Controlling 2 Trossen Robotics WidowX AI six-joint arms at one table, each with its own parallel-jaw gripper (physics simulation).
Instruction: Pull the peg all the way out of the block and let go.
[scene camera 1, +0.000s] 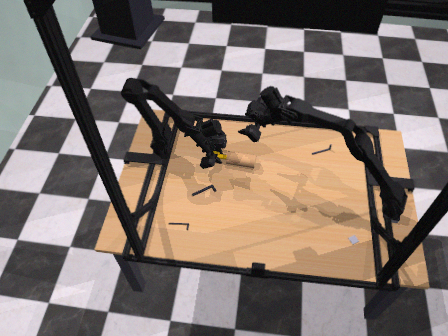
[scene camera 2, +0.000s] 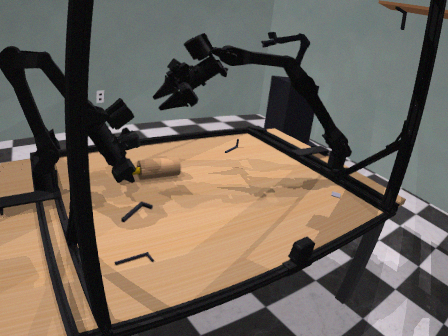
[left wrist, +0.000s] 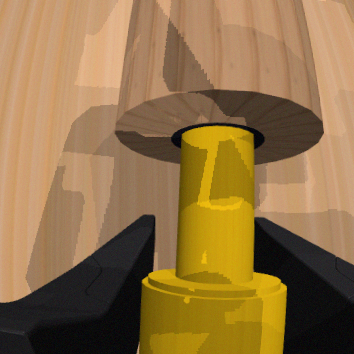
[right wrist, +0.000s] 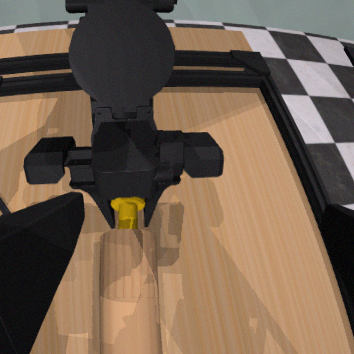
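Pixels of known places: left gripper, fingertip midpoint: (scene camera 1: 222, 159) (scene camera 2: 131, 178) (left wrist: 202, 227) (right wrist: 129, 225); right gripper, fingertip midpoint: (scene camera 1: 241, 123) (scene camera 2: 156, 103) (right wrist: 207, 211); left arm's base at its link origin: (scene camera 1: 161, 151) (scene camera 2: 46, 187); right arm's base at its link origin: (scene camera 1: 391, 212) (scene camera 2: 335, 167).
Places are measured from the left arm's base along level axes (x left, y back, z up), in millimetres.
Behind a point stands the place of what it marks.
Observation:
The block (scene camera 1: 241, 159) {x 37, y -350, z 31 mm} (scene camera 2: 160, 168) {x 27, y -344, z 19 mm} (left wrist: 220, 55) {x 51, y -292, z 37 mm} (right wrist: 129, 290) {x 54, y -341, z 37 mm} is a wooden cylinder lying on its side, with a round dark hole in the end that faces the left gripper. The yellow peg (scene camera 1: 220, 155) {x 42, y -256, z 17 mm} (scene camera 2: 137, 171) {x 37, y -277, z 10 mm} (left wrist: 216, 210) {x 46, y -265, z 18 mm} (right wrist: 128, 216) {x 46, y -265, z 18 mm} has its narrow shaft in that hole; its wide head is outside. My left gripper (scene camera 1: 216, 159) {x 46, y -262, z -17 mm} (scene camera 2: 131, 174) {x 46, y -262, z -17 mm} (left wrist: 202, 227) {x 46, y -262, z -17 mm} (right wrist: 129, 225) {x 46, y -262, z -17 mm} is shut on the peg at its head. My right gripper (scene camera 1: 249, 132) (scene camera 2: 159, 101) {x 84, y -334, z 196 mm} (right wrist: 207, 211) {x 84, y -334, z 196 mm} is open and empty, raised above the table on the far side of the block.
Black hex keys lie on the table: one (scene camera 1: 204, 190) {x -129, y -242, z -13 mm} (scene camera 2: 137, 210) {x -122, y -247, z -18 mm} near the block, one (scene camera 1: 179, 225) {x -304, y -205, z -15 mm} (scene camera 2: 135, 258) {x -304, y -205, z -16 mm} towards the front left, one (scene camera 1: 322, 150) {x 225, y -668, z -13 mm} (scene camera 2: 232, 146) {x 226, y -669, z -12 mm} at the back right. A small pale square (scene camera 1: 354, 240) {x -175, y -854, z -16 mm} (scene camera 2: 336, 194) {x -173, y -852, z -16 mm} lies at the right. A black frame edges the table.

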